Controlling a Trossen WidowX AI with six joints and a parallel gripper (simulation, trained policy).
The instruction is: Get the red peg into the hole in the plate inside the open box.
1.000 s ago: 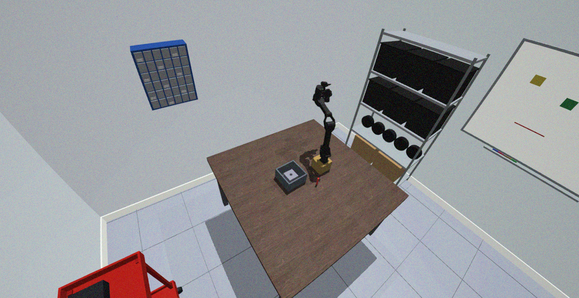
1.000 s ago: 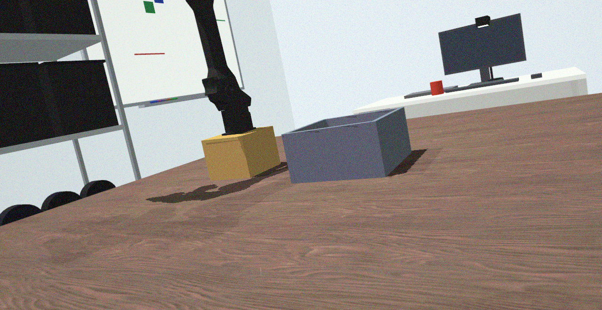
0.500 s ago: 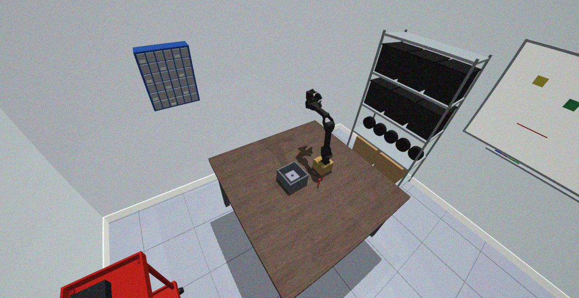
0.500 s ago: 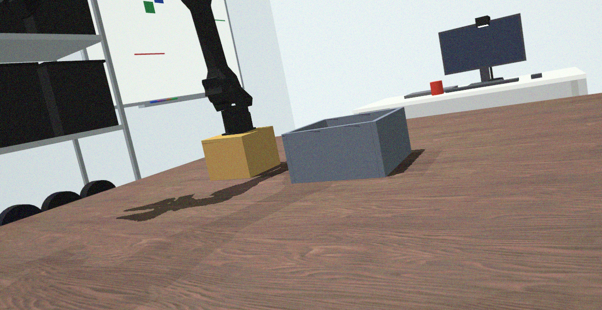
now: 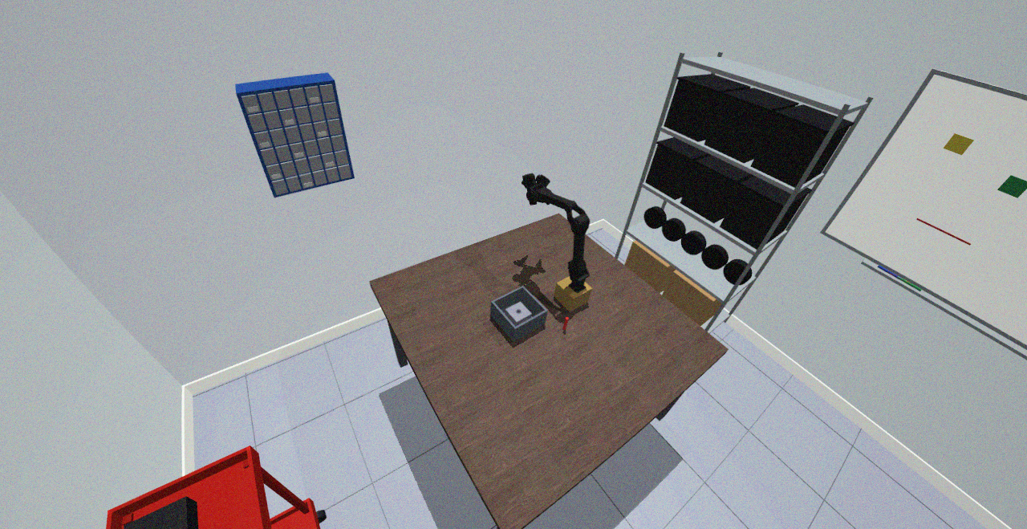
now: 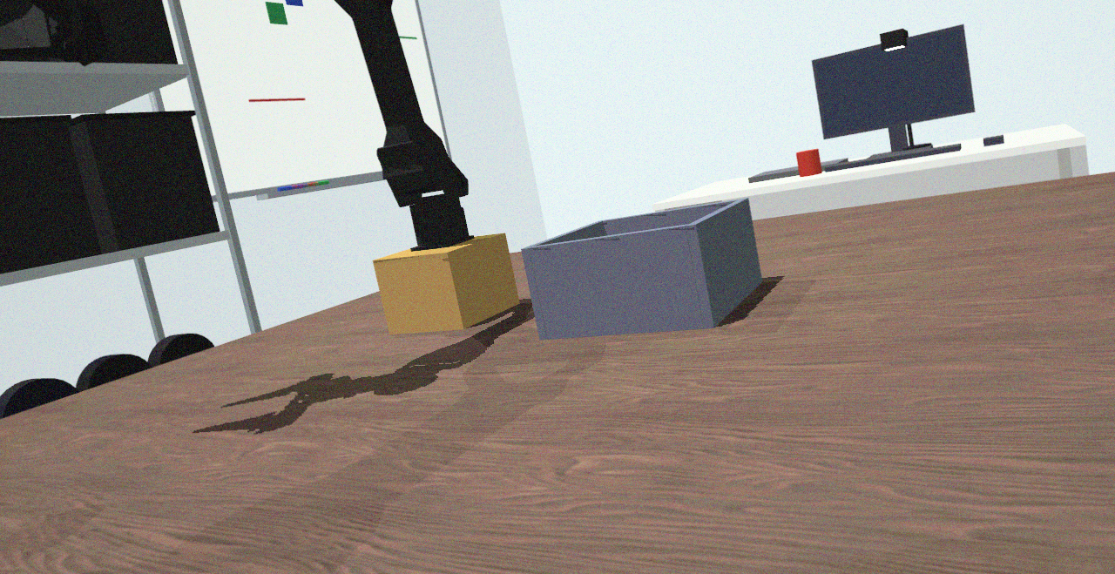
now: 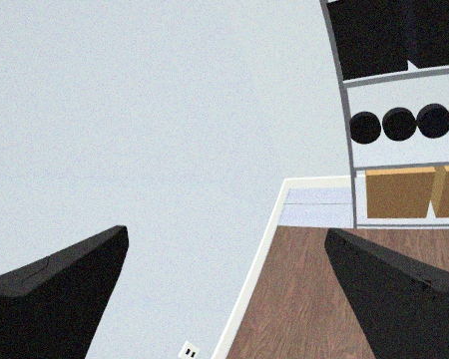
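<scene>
Right now my gripper tip is 580 mm to the right of the red peg, 360 mm above it and 290 mm short of it. Round my gripper tip: plate (440 mm ahead, 410 mm to the left, 360 mm below); grey box (440 mm ahead, 410 mm to the left, 380 mm below).
</scene>
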